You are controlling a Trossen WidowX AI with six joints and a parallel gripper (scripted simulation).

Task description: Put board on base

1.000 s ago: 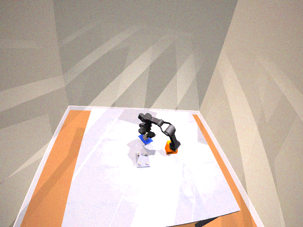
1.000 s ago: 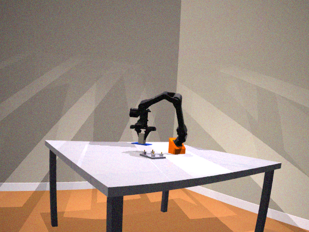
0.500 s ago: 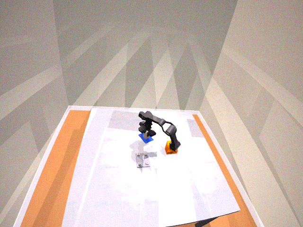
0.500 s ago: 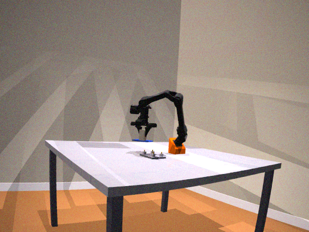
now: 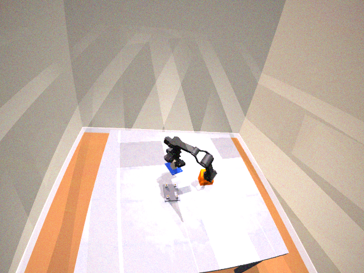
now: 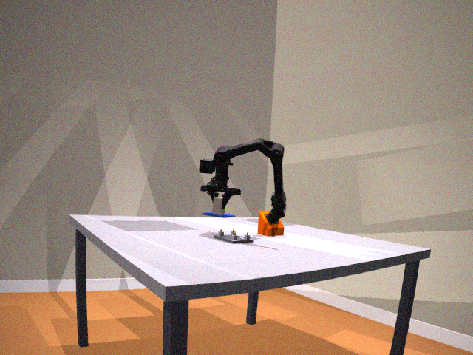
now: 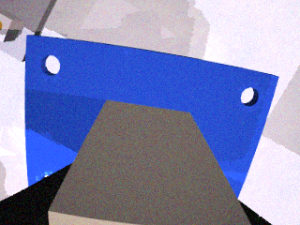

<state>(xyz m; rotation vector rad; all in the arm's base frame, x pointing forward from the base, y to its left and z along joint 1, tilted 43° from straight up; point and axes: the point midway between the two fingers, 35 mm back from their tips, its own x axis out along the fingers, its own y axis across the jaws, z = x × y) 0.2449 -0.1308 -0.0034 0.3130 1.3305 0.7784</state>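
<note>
Now: the grey base 4 cm ahead of my gripper tip, 17 cm to the left of it and 11 cm below it. Also, from my gripper tip: blue board 1 cm below.
</note>
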